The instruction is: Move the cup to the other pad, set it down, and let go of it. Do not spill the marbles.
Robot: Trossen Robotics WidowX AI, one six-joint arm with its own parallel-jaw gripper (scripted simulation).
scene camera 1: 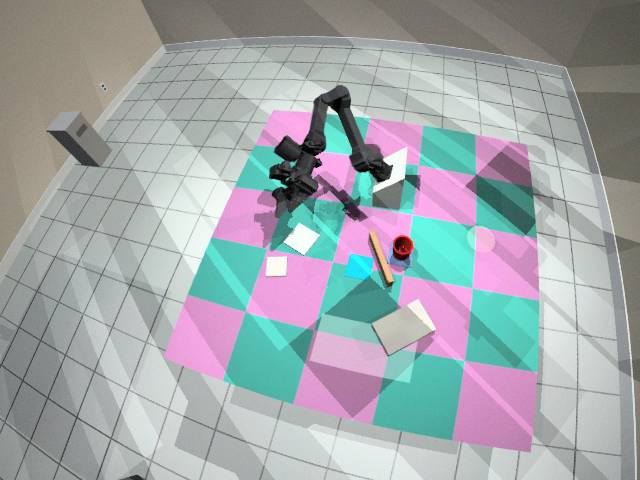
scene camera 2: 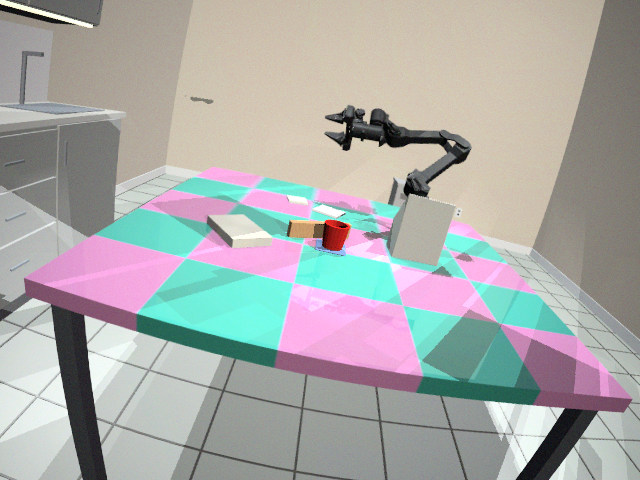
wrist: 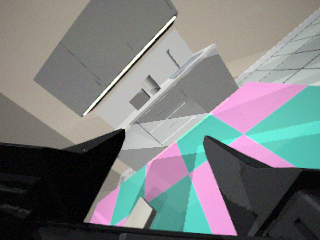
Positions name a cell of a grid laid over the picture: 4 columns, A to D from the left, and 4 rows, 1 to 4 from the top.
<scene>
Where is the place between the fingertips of my gripper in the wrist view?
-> C3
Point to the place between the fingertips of my gripper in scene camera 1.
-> B2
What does my gripper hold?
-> Nothing.
</scene>
